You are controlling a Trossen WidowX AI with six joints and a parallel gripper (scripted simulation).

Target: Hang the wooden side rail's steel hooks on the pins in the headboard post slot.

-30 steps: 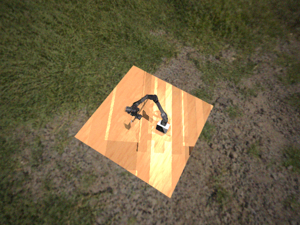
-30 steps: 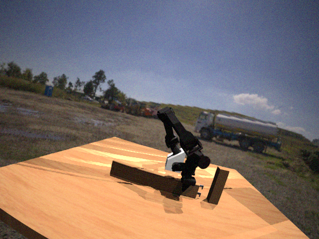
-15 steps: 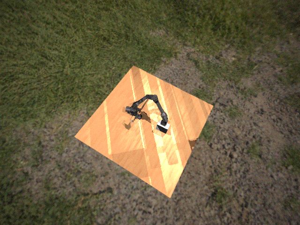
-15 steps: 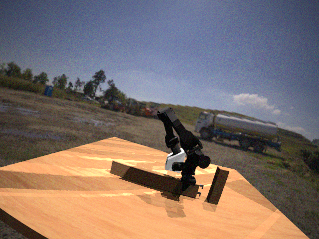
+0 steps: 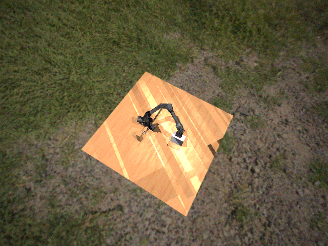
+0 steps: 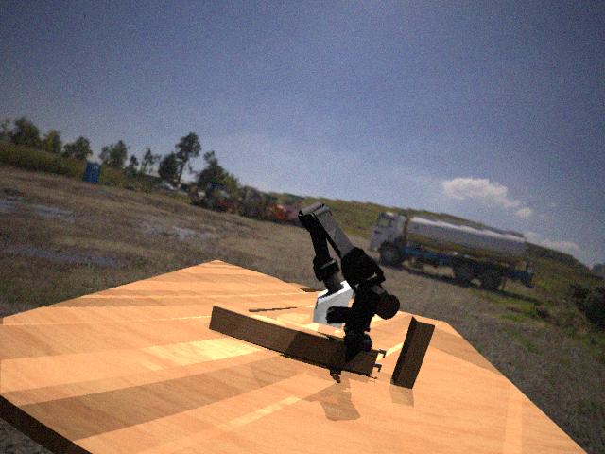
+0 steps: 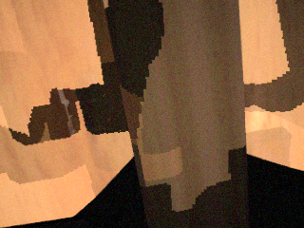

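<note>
Right now my gripper tip is 1 cm short of the headboard post, 16 cm to the right of it and 6 cm below it.
</note>
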